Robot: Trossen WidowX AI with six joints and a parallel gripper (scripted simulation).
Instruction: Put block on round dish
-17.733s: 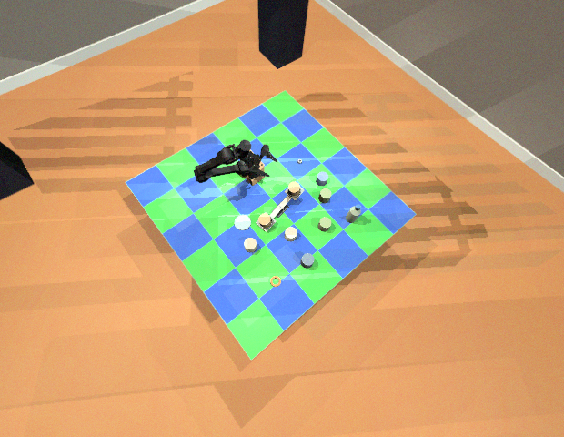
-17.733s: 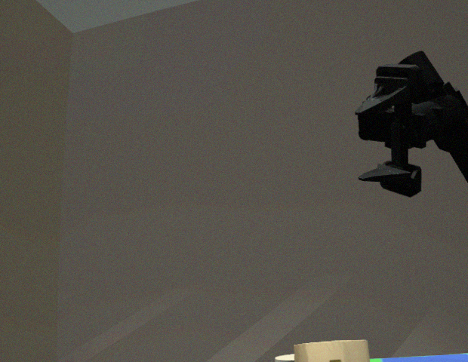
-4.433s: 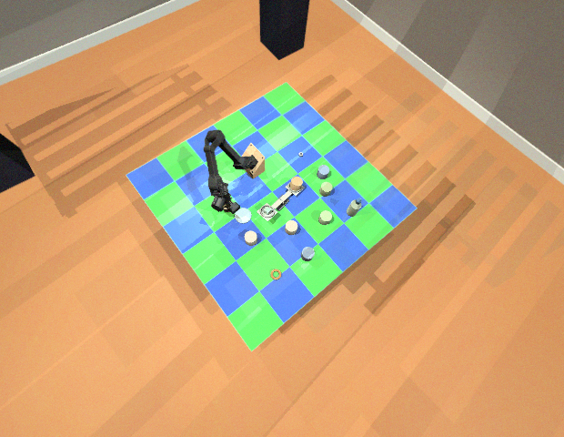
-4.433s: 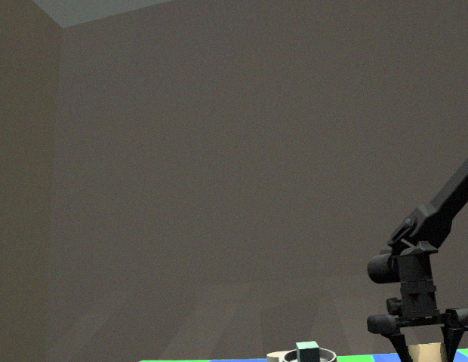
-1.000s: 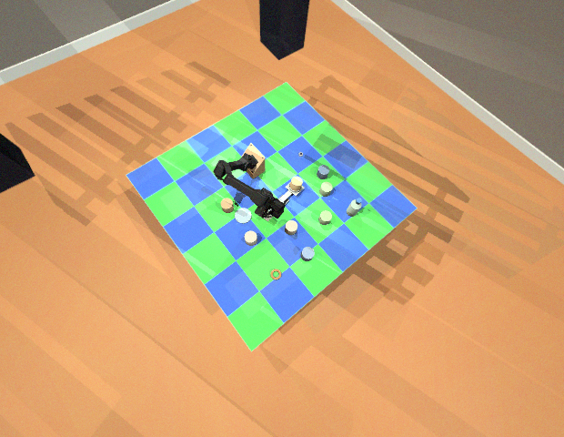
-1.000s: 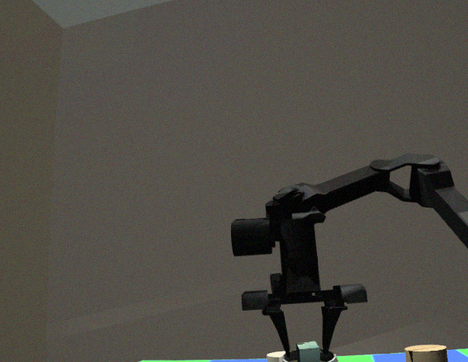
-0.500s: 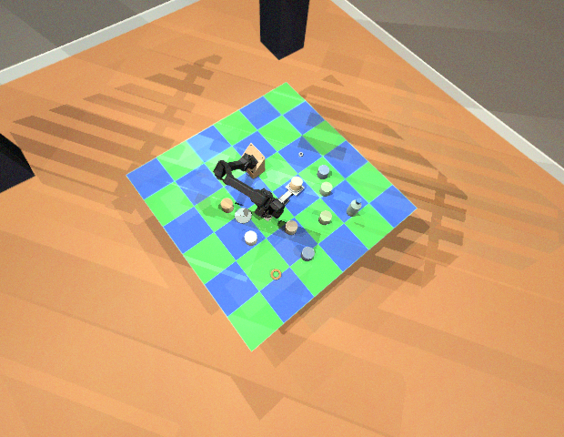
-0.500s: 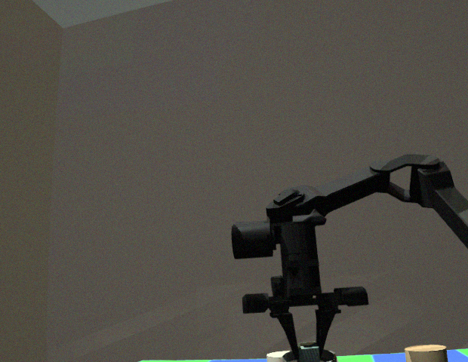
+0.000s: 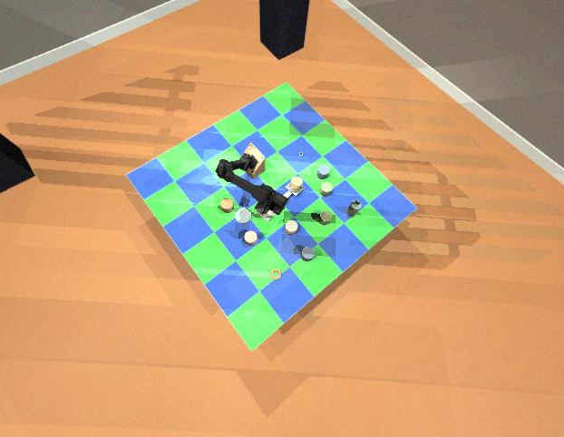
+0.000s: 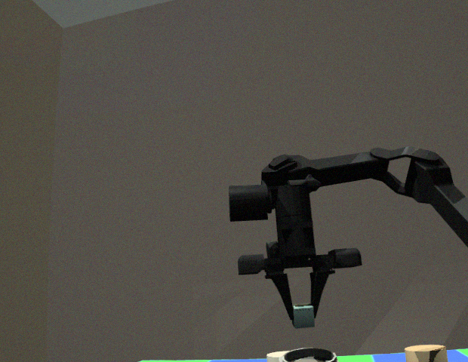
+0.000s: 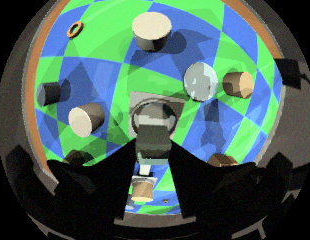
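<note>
Right now my gripper tip is 9 cm past the white round dish, 12 cm to the left of it and 14 cm above it. Round my gripper tip: tan cup: 19 cm behind, 18 cm to the right, 10 cm below; pale green block: 1 cm above; balance: 3 cm behind, 12 cm to the left, 10 cm below.
</note>
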